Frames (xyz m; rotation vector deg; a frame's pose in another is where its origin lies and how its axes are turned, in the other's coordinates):
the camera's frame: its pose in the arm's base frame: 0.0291 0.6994 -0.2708 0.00 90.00 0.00
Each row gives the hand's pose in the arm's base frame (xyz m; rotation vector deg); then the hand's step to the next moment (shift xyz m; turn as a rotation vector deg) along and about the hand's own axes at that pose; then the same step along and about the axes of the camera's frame.
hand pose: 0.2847 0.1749 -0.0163 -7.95 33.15 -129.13
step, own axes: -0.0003 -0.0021 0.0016 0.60 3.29 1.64
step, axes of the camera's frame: -0.0024 0.0009 -0.0008 0.07 -2.95 2.27
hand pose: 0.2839 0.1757 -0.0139 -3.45 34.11 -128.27
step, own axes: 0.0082 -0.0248 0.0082 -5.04 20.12 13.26
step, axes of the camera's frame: -0.0169 0.0049 -0.0210 -3.74 -13.08 20.52
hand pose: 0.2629 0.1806 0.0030 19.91 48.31 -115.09
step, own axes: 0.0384 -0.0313 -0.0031 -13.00 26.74 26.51
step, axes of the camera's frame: 0.0095 -0.0111 -0.0475 -14.82 -19.42 31.46
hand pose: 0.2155 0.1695 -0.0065 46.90 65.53 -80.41
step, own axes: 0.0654 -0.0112 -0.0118 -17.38 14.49 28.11
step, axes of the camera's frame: 0.0625 -0.0100 -0.0232 -21.77 -20.32 20.38
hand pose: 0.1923 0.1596 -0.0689 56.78 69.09 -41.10
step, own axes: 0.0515 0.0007 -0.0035 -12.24 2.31 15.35
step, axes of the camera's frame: 0.0500 0.0061 0.0113 -13.24 -13.58 5.57
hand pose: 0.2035 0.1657 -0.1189 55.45 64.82 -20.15
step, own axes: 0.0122 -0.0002 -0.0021 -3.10 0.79 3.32
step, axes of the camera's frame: 0.0110 0.0042 0.0038 -3.40 -2.87 1.21
